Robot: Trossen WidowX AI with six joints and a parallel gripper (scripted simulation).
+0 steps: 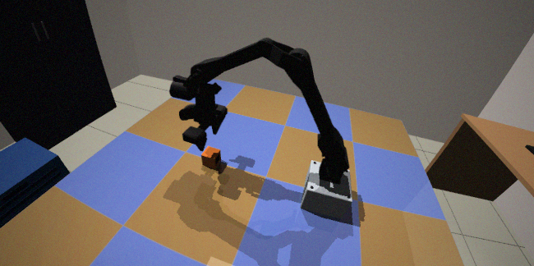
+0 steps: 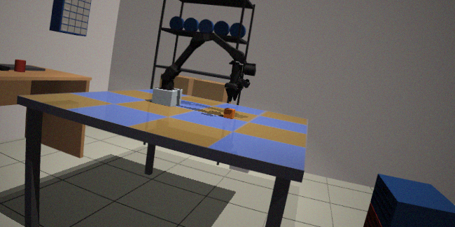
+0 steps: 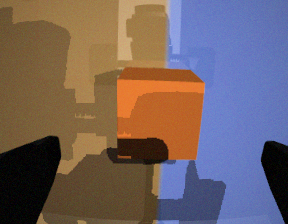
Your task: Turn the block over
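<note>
Now: the block 70 mm below my gripper tip and 20 mm behind it.
</note>
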